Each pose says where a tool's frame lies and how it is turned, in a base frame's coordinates. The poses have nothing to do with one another.
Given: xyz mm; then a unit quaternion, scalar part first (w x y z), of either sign.
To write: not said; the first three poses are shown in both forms.
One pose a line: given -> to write
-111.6 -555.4 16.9 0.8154 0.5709 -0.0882 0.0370 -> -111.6 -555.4 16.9 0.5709 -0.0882 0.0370 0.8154
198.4 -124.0 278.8 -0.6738 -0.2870 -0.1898 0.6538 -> 198.4 -124.0 278.8 0.2870 0.1898 -0.6538 0.6738
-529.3 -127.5 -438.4 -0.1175 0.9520 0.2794 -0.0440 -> -529.3 -127.5 -438.4 -0.9520 -0.2794 0.0440 0.1175
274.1 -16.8 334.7 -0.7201 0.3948 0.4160 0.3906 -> 274.1 -16.8 334.7 -0.3948 -0.4160 -0.3906 0.7201
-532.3 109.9 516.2 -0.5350 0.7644 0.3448 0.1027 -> -532.3 109.9 516.2 -0.7644 -0.3448 -0.1027 0.5350
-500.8 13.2 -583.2 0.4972 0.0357 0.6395 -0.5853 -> -500.8 13.2 -583.2 0.0357 0.6395 -0.5853 0.4972
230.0 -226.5 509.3 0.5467 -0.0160 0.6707 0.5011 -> 230.0 -226.5 509.3 -0.0160 0.6707 0.5011 0.5467
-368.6 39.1 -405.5 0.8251 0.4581 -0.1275 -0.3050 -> -368.6 39.1 -405.5 0.4581 -0.1275 -0.3050 0.8251
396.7 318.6 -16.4 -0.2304 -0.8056 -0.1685 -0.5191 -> 396.7 318.6 -16.4 0.8056 0.1685 0.5191 0.2304
